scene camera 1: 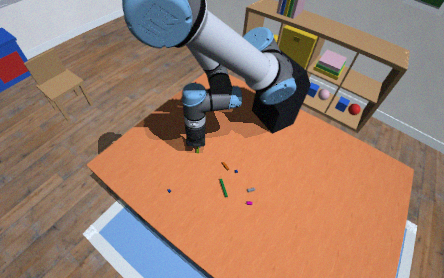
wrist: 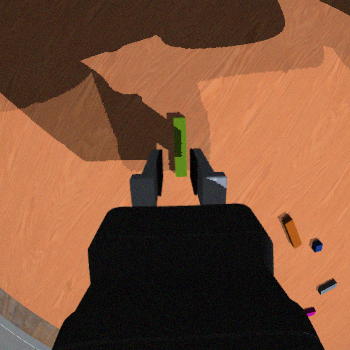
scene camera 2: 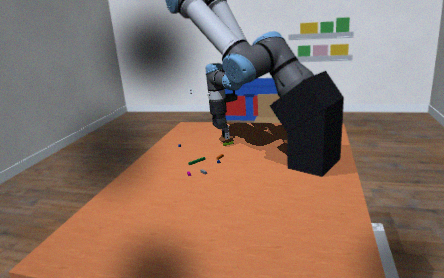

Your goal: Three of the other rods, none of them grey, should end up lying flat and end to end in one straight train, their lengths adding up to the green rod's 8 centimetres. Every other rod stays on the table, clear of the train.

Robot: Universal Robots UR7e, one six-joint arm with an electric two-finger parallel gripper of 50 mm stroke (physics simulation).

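Frame: origin at the arm's base, x right, y ahead, z up, level; millimetres.
Seen in the pictures: gripper, between the fingertips: (scene camera 1: 196,145) (wrist: 175,162) (scene camera 2: 226,137); arm's base, origin of its link: (scene camera 2: 297,87).
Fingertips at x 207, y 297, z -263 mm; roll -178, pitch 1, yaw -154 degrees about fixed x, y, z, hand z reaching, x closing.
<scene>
Pixels of each thing's top centre, then the offset from my fingertips to it. Level surfaces: height alone.
- lime rod, centre of its top: (wrist: 179,147) (scene camera 1: 197,147) (scene camera 2: 228,142) dz -23, dx +0, dy -8 mm
- green rod, centre of its top: (scene camera 1: 223,187) (scene camera 2: 196,159) dz -23, dx -184, dy +118 mm
- orange rod, centre of its top: (wrist: 293,234) (scene camera 1: 225,165) (scene camera 2: 220,155) dz -23, dx -150, dy +22 mm
- magenta rod, centre of its top: (wrist: 309,313) (scene camera 2: 188,172) (scene camera 1: 249,202) dz -23, dx -301, dy +135 mm
- grey rod, centre of its top: (wrist: 328,288) (scene camera 2: 203,170) (scene camera 1: 251,189) dz -23, dx -288, dy +79 mm
- orange table, height of its surface: dz -33 mm
My gripper (wrist: 175,162) (scene camera 2: 227,138) is open and points down over the lime rod. The lime rod (wrist: 181,150) (scene camera 1: 197,150) (scene camera 2: 228,143) lies flat, its near end in line with the gap between the fingertips in the wrist view. The green rod (scene camera 1: 223,188) (scene camera 2: 197,161) lies near the table's middle. An orange rod (scene camera 1: 225,166) (scene camera 2: 220,157) (wrist: 293,234) lies near a small blue rod (scene camera 1: 236,171) (scene camera 2: 218,161) (wrist: 317,245). A magenta rod (scene camera 1: 249,203) (scene camera 2: 189,174) (wrist: 310,312) lies by the grey rod (scene camera 1: 251,190) (scene camera 2: 203,172) (wrist: 327,286). Another small blue rod (scene camera 1: 169,190) (scene camera 2: 179,145) lies apart. The rods lie separately.
The orange table (scene camera 1: 320,200) (scene camera 2: 150,225) carries the rods. The arm's black base block (scene camera 1: 280,107) (scene camera 2: 315,130) stands at one side of it. Dark arm shadows fall around the lime rod. A wooden shelf unit (scene camera 1: 380,53) and a chair (scene camera 1: 61,85) stand beyond the table.
</scene>
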